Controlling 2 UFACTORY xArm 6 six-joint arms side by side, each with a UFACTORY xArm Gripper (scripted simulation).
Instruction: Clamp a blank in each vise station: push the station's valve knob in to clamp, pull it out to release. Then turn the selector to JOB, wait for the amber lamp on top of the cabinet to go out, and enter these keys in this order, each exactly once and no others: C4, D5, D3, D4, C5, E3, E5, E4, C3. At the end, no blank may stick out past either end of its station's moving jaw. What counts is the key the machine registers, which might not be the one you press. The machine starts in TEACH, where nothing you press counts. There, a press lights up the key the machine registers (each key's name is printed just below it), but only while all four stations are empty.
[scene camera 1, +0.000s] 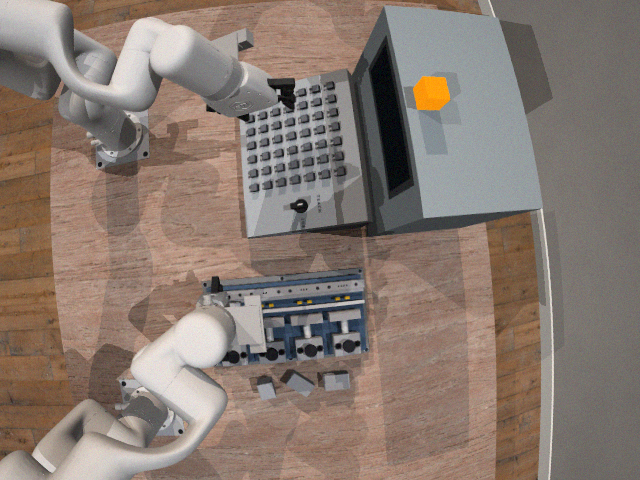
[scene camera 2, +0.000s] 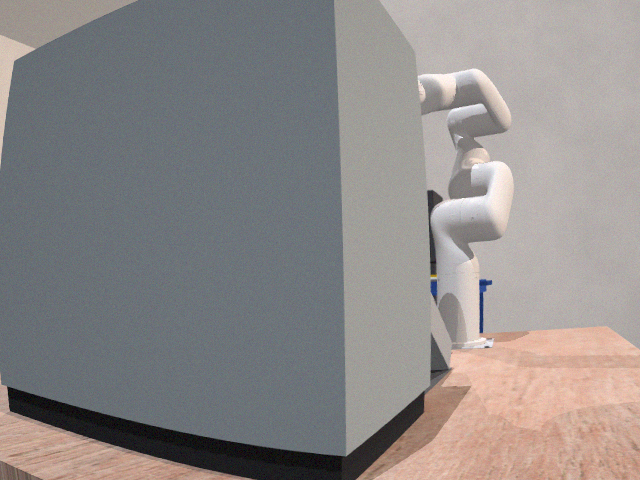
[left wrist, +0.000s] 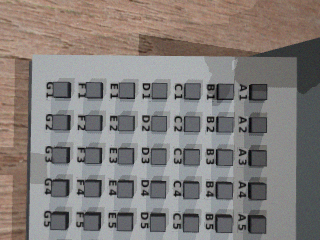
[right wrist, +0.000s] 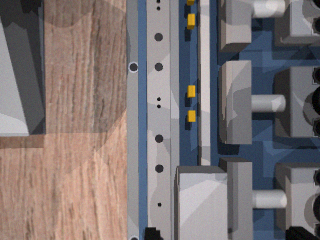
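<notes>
A grey cabinet (scene camera 2: 222, 257) is visible to me, and scene camera 1 has the cabinet (scene camera 1: 431, 158) too. I can also see a key panel (scene camera 1: 341, 202); scene camera 2 shows the panel (scene camera 2: 441, 345), and so does the left wrist view (left wrist: 279, 73). There is a moving jaw (right wrist: 236, 103). And my left gripper (scene camera 1: 269, 108) is in sight as well.
</notes>
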